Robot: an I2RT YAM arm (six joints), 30 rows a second.
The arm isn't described. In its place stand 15 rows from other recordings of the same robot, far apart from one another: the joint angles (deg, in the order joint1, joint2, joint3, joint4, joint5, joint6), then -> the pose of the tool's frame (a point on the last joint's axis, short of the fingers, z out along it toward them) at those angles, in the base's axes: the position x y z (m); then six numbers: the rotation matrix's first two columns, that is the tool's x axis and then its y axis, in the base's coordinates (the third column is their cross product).
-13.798, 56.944, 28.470, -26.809, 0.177, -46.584 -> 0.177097 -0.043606 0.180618 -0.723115 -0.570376 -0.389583 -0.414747 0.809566 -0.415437
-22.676, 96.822, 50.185, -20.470, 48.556, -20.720 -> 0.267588 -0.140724 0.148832 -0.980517 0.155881 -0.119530 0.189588 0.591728 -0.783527
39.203, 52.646, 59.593, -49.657, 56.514, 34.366 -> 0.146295 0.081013 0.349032 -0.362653 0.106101 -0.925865 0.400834 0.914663 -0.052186
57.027, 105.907, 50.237, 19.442, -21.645, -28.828 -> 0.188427 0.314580 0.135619 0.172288 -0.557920 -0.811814 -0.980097 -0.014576 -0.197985
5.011, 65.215, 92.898, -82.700, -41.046, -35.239 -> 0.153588 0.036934 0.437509 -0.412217 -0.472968 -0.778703 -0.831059 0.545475 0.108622
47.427, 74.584, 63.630, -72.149, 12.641, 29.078 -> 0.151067 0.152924 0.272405 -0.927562 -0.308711 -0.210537 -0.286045 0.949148 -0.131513
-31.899, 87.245, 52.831, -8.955, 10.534, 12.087 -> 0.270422 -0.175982 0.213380 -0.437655 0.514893 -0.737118 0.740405 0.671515 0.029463
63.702, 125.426, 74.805, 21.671, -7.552, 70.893 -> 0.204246 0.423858 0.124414 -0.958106 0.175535 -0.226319 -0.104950 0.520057 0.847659
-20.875, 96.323, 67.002, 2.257, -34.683, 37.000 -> 0.366045 -0.117915 0.261244 -0.448113 0.700540 -0.555372 0.111731 0.660254 0.742685
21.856, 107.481, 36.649, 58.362, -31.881, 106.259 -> 0.306882 0.143351 0.131086 -0.706851 0.594795 0.382858 0.414906 -0.089735 0.905429
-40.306, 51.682, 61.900, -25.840, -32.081, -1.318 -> 0.154912 -0.106609 0.395091 -0.208941 0.151676 -0.966094 0.153258 0.980771 0.120835
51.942, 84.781, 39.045, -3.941, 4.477, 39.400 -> 0.175293 0.219390 0.159356 -0.841669 -0.048544 -0.537807 -0.284203 0.886674 0.364744
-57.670, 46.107, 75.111, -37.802, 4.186, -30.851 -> 0.067521 -0.111543 0.458268 -0.522163 -0.131304 -0.842677 0.714658 0.471846 -0.516358
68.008, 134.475, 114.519, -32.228, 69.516, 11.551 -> 0.221431 0.459228 0.206359 -0.311745 -0.584784 -0.748894 -0.047945 0.796850 -0.602272
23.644, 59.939, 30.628, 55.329, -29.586, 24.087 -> 0.199139 0.106372 0.320410 0.058624 0.413099 -0.908797 -0.853447 0.493003 0.169044
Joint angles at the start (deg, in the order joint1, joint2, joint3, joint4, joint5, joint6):
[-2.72 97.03 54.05 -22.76 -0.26 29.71]
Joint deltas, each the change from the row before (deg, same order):
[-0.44 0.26 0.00 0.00 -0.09 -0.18]
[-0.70 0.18 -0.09 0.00 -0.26 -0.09]
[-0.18 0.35 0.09 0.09 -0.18 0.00]
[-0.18 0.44 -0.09 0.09 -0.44 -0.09]
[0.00 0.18 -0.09 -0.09 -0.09 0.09]
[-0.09 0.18 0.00 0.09 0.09 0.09]
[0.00 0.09 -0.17 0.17 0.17 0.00]
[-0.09 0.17 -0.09 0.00 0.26 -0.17]
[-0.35 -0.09 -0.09 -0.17 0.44 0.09]
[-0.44 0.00 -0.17 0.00 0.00 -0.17]
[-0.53 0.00 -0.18 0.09 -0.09 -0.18]
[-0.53 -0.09 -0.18 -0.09 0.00 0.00]
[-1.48 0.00 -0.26 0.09 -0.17 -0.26]
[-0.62 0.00 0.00 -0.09 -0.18 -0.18]
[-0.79 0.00 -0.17 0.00 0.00 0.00]
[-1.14 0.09 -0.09 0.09 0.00 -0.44]
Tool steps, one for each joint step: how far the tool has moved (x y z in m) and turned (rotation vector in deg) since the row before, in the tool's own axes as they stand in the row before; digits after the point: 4 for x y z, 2 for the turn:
[-0.0008 -0.0023 0.0013 0.21 0.18 0.22]
[-0.0012 -0.0036 0.0011 0.15 0.22 0.55]
[-0.0006 -0.0007 0.0015 -0.01 0.20 0.17]
[0.0005 -0.0012 0.0024 -0.11 0.56 0.08]
[0.0008 -0.0004 0.0011 0.10 0.36 0.10]
[-0.0002 -0.0006 0.0009 0.15 0.02 0.18]
[0.0006 -0.0005 0.0009 0.19 -0.01 0.00]
[0.0003 -0.0010 0.0011 0.38 0.08 -0.08]
[-0.0005 -0.0023 -0.0002 0.58 -0.14 0.42]
[-0.0004 -0.0026 0.0004 0.23 0.06 0.24]
[-0.0007 -0.0029 0.0004 0.14 0.02 0.31]
[-0.0005 -0.0030 0.0000 0.26 0.06 0.49]
[-0.0027 -0.0076 0.0006 0.40 -0.04 1.12]
[-0.0014 -0.0030 0.0000 0.08 0.05 0.40]
[-0.0012 -0.0042 0.0004 0.33 0.00 0.74]
[-0.0025 -0.0057 0.0006 0.40 -0.13 0.62]

